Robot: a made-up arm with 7 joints. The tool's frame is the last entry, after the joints.
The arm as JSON. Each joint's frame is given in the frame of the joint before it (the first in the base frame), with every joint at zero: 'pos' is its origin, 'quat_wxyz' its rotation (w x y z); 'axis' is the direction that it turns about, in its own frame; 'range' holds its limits. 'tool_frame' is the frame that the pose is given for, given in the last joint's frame.
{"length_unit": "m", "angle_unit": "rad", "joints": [
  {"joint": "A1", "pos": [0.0, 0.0, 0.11], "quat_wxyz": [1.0, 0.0, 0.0, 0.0], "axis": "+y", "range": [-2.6, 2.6]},
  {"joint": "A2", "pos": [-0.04, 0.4, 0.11], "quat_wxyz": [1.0, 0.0, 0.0, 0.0], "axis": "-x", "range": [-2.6, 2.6]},
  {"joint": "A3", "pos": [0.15, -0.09, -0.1], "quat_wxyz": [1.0, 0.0, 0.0, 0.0], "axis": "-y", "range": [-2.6, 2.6]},
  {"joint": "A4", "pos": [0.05, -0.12, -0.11], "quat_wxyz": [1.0, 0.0, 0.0, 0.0], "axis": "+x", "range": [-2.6, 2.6]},
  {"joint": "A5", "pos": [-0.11, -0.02, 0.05], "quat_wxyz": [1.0, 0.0, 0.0, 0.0], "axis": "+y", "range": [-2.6, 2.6]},
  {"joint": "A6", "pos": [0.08, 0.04, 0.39], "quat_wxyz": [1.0, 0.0, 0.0, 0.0], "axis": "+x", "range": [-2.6, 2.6]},
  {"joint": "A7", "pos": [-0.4, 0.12, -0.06], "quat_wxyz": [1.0, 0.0, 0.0, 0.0], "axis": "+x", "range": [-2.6, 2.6]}
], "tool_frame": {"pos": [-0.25, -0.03, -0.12], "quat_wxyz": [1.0, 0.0, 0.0, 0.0]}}
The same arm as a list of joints. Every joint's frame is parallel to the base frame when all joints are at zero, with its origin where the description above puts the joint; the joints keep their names.
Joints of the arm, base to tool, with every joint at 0 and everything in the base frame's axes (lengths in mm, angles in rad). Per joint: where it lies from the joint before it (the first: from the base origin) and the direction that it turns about. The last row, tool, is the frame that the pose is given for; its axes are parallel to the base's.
A1: axis 0 1 0 origin 0.0 0.0 110.0
A2: axis -1 0 0 origin -40.0 400.0 110.0
A3: axis 0 -1 0 origin 150.0 -90.0 -100.0
A4: axis 1 0 0 origin 50.0 -120.0 -110.0
A5: axis 0 1 0 origin -110.0 -20.0 50.0
A6: axis 1 0 0 origin 80.0 40.0 390.0
A7: axis 1 0 0 origin -400.0 120.0 -60.0
tool: origin -250.0 -30.0 -120.0
Joint limits (rad, base to tool): -2.6000..2.6000 -2.6000..2.6000 -2.6000..2.6000 -2.6000..2.6000 -2.6000..2.6000 -2.6000..2.6000 -2.6000..2.6000

